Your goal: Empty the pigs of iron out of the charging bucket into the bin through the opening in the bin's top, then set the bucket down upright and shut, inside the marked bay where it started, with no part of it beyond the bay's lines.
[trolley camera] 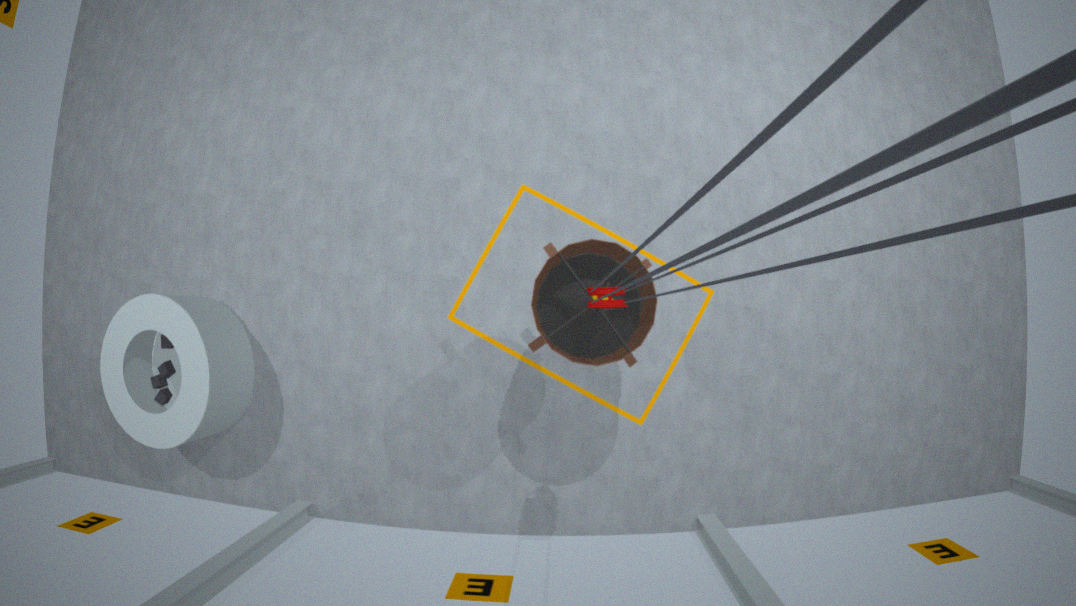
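The charging bucket, round with a brown rim and a dark inside, is upright at the middle of the trolley camera view. From above, its outline lies inside the yellow lines of the marked bay, close to the upper right line. Straight thin chains run from its rim up to my red hook block, which is over the bucket and holds it. No pigs can be made out in the bucket. Its underside and height over the floor are hidden. The pale round bin stands at the left; several dark pigs of iron show through its top opening.
Hoist ropes run from the hook block to the upper right. A pale wall with posts and yellow signs runs along the bottom of the view. Shadows fall below the bucket and beside the bin.
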